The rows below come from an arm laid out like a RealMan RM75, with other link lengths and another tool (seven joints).
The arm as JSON. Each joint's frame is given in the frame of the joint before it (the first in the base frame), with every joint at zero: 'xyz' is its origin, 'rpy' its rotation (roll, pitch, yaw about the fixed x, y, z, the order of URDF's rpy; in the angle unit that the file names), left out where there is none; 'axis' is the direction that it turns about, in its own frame. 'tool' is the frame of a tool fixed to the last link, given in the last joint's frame.
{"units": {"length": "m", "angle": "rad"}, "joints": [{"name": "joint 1", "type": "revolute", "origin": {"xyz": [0.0, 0.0, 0.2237]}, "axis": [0.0, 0.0, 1.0]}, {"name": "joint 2", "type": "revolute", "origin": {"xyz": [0.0, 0.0, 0.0]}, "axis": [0.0, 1.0, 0.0]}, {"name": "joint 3", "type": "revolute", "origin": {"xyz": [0.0, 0.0, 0.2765]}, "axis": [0.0, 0.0, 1.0]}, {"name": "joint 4", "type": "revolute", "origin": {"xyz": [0.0, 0.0, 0.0]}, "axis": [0.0, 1.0, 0.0]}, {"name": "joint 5", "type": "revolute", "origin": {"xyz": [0.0, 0.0, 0.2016]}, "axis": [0.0, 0.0, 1.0]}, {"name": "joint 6", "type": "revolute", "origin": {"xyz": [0.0, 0.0, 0.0]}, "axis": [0.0, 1.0, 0.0]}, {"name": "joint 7", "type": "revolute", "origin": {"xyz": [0.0, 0.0, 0.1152]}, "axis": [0.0, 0.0, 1.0]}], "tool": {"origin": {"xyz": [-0.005, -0.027, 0.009], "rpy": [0.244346, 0.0, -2.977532]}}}
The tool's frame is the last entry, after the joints.
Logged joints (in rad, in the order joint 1, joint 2, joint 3, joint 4, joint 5, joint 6, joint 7), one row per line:
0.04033, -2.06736, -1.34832, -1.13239, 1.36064, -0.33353, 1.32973
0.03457, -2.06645, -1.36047, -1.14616, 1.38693, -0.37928, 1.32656
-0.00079, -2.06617, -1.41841, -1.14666, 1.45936, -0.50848, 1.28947
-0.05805, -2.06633, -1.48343, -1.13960, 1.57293, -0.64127, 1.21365
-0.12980, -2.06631, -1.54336, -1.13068, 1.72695, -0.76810, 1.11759
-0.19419, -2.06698, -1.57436, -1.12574, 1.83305, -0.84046, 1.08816
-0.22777, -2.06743, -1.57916, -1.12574, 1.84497, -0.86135, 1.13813
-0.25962, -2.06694, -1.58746, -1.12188, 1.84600, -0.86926, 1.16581
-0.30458, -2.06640, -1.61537, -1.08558, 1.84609, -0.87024, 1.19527
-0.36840, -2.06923, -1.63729, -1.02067, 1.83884, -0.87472, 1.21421
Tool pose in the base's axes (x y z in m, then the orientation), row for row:
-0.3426, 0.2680, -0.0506, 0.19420, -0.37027, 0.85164, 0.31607
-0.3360, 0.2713, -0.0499, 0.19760, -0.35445, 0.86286, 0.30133
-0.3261, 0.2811, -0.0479, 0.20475, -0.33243, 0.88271, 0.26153
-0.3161, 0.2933, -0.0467, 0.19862, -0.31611, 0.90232, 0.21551
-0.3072, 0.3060, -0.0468, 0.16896, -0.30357, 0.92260, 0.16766
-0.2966, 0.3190, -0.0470, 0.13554, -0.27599, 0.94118, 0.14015
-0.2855, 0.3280, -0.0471, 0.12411, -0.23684, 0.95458, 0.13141
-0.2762, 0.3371, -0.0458, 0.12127, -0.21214, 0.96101, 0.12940
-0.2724, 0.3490, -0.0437, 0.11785, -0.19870, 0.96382, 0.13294
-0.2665, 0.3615, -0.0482, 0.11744, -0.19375, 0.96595, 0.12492
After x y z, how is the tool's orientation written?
As a quaternion, w x y z.
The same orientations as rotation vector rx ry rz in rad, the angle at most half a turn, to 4 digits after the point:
-1.0383, 2.3881, 0.8863
-0.9921, 2.4151, 0.8434
-0.9269, 2.4612, 0.7292
-0.8843, 2.5242, 0.6029
-0.8630, 2.6229, 0.4766
-0.7994, 2.7260, 0.4059
-0.6905, 2.7829, 0.3831
-0.6195, 2.8062, 0.3778
-0.5813, 2.8199, 0.3889
-0.5670, 2.8268, 0.3656

